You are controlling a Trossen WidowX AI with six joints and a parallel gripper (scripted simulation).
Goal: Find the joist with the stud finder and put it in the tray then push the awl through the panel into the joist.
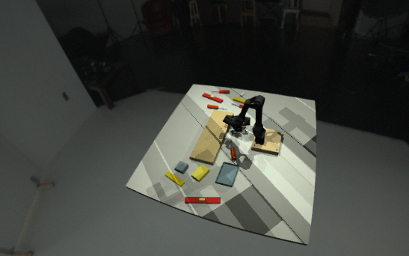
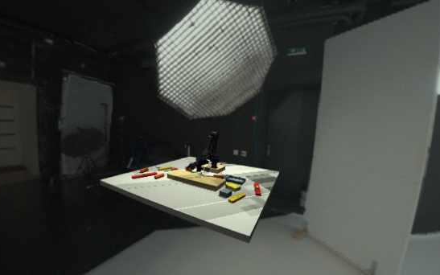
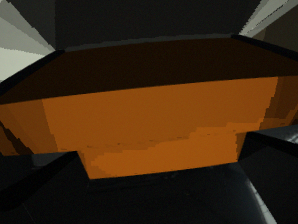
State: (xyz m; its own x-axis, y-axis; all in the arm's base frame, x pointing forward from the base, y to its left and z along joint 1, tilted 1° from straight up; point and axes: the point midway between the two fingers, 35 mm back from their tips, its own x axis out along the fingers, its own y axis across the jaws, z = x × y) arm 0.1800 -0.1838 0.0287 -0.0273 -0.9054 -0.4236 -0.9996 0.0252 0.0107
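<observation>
Right now my gripper tip is 20 mm past the stud finder and 10 mm above it. From my gripper tip the other things lie so: blue-grey tray (20 mm ahead, 510 mm to the left, 50 mm below); yellow block (200 mm ahead, 530 mm to the left, 50 mm below); awl (30 mm behind, 40 mm to the right, 60 mm below).
</observation>
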